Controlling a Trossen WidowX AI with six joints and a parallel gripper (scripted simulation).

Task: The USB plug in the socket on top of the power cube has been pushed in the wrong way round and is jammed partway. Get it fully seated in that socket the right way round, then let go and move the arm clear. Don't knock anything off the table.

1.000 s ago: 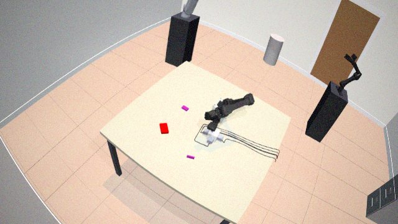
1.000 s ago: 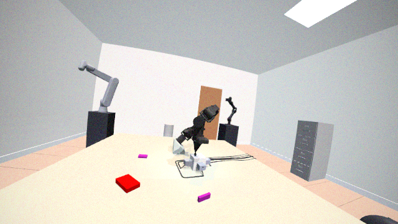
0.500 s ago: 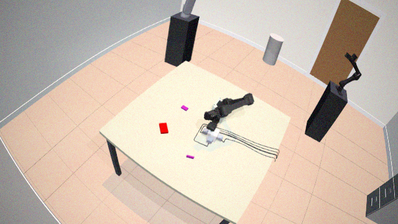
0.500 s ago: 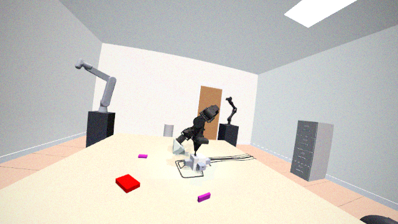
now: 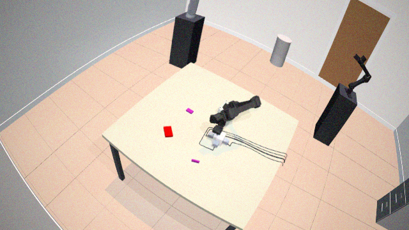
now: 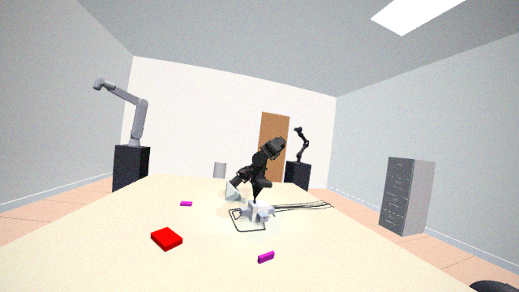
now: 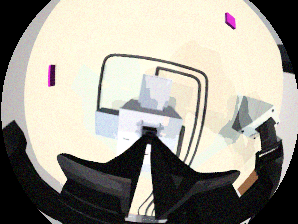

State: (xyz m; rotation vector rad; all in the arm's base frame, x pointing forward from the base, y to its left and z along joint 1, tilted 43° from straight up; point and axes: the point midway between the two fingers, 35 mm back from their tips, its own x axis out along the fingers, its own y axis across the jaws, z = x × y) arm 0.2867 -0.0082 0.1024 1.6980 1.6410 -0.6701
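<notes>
Now: the USB plug 20 mm below my gripper tip. Round my gripper tip: red block: 330 mm to the right, 150 mm ahead, 90 mm below; then magenta block: 310 mm to the right, 150 mm behind, 100 mm below.
</notes>
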